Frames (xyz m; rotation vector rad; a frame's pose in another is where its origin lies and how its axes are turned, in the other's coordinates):
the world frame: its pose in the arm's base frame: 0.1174 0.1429 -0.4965 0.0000 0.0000 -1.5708
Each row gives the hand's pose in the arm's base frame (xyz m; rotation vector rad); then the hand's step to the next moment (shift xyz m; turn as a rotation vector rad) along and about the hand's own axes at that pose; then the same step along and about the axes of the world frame.
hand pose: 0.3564 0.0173 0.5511 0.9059 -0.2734 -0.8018
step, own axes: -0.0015 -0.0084 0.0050 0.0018 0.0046 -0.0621
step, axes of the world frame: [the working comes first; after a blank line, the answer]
step, axes of the arm's base frame: -0.0079 -0.0049 -0.0034 0.0363 0.0373 -0.0343

0.0049 -0.0079 -0.0034 -0.0373 0.0363 -0.0343
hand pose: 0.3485 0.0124 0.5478 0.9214 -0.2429 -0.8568
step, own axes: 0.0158 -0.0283 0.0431 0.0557 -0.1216 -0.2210
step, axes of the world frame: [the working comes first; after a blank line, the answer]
step, axes of the arm's base frame: -0.0277 -0.0463 0.0014 0.0865 0.0533 -0.2375

0.0463 -0.0277 0.0014 -0.0533 0.0865 -0.2375
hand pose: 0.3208 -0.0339 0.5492 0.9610 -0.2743 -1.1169
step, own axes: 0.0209 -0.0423 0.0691 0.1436 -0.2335 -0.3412
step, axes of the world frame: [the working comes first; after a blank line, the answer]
step, axes of the arm's base frame: -0.0606 -0.0576 0.0027 0.1306 0.0286 -0.4168

0.0576 -0.0606 0.0027 -0.0286 0.1306 -0.4168
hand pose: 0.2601 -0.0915 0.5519 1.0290 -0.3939 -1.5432
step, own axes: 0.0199 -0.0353 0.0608 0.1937 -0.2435 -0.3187
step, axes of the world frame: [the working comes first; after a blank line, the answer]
step, axes of the arm's base frame: -0.0680 -0.0267 0.0000 0.1103 -0.0214 -0.4310

0.0267 -0.0680 0.0000 0.0214 0.1103 -0.4310
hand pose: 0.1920 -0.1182 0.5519 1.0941 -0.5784 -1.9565
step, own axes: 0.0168 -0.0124 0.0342 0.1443 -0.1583 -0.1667
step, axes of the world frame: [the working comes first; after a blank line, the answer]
step, axes of the arm's base frame: -0.0395 -0.0064 0.0009 0.0316 -0.0287 -0.2680

0.0064 -0.0395 0.0009 0.0287 0.0316 -0.2680
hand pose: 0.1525 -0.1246 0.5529 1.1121 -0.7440 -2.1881
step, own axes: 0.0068 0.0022 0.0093 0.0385 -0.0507 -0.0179
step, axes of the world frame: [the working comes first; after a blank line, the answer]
step, axes of the arm's base frame: -0.0106 -0.0042 0.0026 -0.0158 0.0039 -0.0641

0.0042 -0.0106 0.0026 -0.0039 -0.0158 -0.0641
